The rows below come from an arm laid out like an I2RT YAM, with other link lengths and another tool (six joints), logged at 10 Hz.
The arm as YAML. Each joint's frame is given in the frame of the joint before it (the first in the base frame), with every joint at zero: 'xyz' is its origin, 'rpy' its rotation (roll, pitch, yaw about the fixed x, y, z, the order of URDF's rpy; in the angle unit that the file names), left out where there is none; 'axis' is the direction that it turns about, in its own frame. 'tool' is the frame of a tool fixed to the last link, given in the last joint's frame.
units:
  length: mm
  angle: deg
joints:
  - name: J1
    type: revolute
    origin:
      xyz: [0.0, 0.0, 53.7]
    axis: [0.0, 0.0, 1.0]
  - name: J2
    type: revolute
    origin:
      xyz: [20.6, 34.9, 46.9]
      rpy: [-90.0, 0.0, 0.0]
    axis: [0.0, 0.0, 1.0]
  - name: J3
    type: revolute
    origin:
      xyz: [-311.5, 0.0, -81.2]
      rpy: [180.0, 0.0, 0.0]
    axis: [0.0, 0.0, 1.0]
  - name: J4
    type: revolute
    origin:
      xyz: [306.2, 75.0, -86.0]
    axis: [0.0, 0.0, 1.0]
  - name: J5
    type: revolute
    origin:
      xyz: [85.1, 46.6, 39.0]
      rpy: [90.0, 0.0, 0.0]
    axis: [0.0, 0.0, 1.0]
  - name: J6
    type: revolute
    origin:
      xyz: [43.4, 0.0, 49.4]
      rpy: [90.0, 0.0, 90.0]
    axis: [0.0, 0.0, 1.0]
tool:
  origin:
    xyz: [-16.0, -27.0, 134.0]
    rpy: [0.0, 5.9, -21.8]
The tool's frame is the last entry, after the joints.
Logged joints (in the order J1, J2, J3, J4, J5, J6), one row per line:
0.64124 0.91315 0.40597 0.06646 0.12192 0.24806
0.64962 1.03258 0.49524 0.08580 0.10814 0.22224
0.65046 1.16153 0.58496 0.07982 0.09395 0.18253
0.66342 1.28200 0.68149 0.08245 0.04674 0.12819
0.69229 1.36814 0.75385 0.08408 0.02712 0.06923
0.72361 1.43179 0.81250 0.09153 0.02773 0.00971
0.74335 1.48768 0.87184 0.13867 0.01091 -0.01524
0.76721 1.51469 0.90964 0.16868 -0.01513 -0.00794
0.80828 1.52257 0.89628 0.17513 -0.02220 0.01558
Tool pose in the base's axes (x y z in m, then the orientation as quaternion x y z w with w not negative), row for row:
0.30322 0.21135 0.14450 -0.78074 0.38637 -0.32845 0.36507
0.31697 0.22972 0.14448 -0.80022 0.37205 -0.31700 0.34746
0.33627 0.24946 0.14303 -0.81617 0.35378 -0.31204 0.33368
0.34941 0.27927 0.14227 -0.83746 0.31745 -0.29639 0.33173
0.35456 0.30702 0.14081 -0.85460 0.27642 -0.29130 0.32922
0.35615 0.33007 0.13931 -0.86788 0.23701 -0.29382 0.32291
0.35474 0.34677 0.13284 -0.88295 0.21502 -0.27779 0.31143
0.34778 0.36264 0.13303 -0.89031 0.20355 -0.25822 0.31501
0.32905 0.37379 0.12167 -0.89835 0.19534 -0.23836 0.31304
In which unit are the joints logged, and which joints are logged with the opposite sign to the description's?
The joints are logged in radians. Opposite sign: J4.
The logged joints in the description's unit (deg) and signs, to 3 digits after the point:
36.740 52.320 23.260 -3.808 6.986 14.213
37.220 59.162 28.375 -4.916 6.196 12.733
37.269 66.551 33.516 -4.573 5.383 10.458
38.011 73.453 39.047 -4.724 2.678 7.345
39.665 78.389 43.192 -4.817 1.554 3.967
41.460 82.036 46.553 -5.244 1.589 0.556
42.591 85.238 49.953 -7.945 0.625 -0.873
43.958 86.785 52.119 -9.665 -0.867 -0.455
46.311 87.237 51.353 -10.034 -1.272 0.893

